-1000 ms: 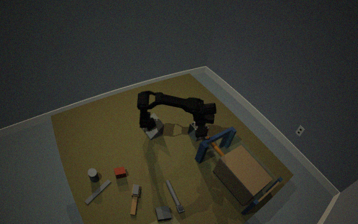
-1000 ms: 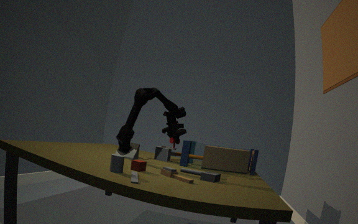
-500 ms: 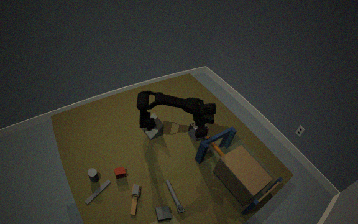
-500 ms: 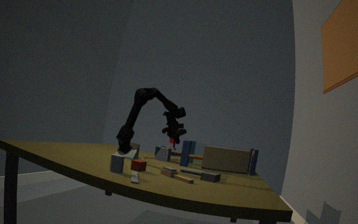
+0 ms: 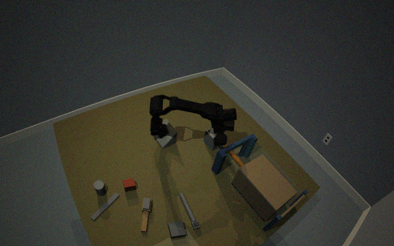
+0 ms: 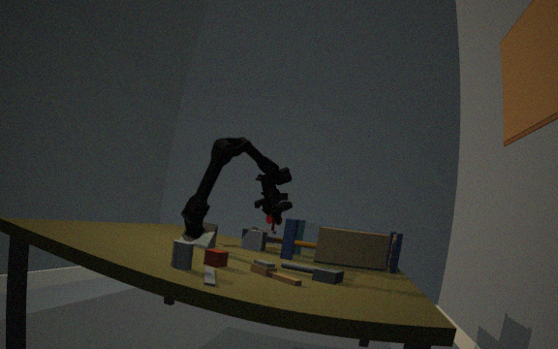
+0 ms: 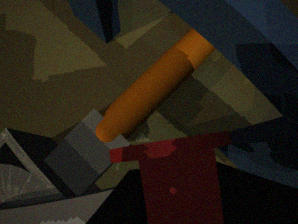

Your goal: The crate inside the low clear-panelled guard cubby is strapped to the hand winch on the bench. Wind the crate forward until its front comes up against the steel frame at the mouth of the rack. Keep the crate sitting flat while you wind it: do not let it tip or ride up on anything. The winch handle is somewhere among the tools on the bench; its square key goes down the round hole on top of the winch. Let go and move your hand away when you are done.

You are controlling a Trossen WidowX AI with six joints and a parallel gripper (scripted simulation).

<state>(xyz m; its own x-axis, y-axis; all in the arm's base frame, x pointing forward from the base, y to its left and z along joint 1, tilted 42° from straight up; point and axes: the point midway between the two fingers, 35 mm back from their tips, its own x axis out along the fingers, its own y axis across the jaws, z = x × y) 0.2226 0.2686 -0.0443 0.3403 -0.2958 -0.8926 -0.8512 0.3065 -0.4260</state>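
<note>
My gripper tip is now 40 mm past the grey crank handle and 30 mm above it. Round my gripper tip: grey block: 330 mm ahead, 420 mm to the right, 120 mm below; then grey winch: 110 mm behind, 20 mm to the left, 100 mm below; then red grip: 10 mm behind, 10 mm to the right.
</note>
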